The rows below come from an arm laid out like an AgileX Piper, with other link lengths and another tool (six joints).
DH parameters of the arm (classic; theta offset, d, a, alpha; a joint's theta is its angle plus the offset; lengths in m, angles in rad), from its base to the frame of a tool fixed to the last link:
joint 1: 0 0.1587 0 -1.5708
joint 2: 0.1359 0 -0.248 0
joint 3: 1.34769 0 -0.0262 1.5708
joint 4: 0 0.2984 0 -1.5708
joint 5: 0 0 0 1.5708
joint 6: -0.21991 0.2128 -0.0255 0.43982
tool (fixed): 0 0.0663 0 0
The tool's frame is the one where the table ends.
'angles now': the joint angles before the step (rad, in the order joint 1, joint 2, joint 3, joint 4, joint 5, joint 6). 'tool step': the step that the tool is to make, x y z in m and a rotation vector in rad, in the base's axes. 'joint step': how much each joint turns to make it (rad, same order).
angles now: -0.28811, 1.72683, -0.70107, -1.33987, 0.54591, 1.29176
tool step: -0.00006, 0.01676, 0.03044, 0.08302, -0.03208, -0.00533
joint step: 0.00000, -0.15994, -0.00001, 0.33580, 0.00057, -0.31944
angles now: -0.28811, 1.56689, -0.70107, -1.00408, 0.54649, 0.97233
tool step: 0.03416, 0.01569, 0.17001, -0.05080, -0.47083, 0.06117
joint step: -0.00002, -0.45856, 0.04663, 0.05513, -0.11049, -0.01934
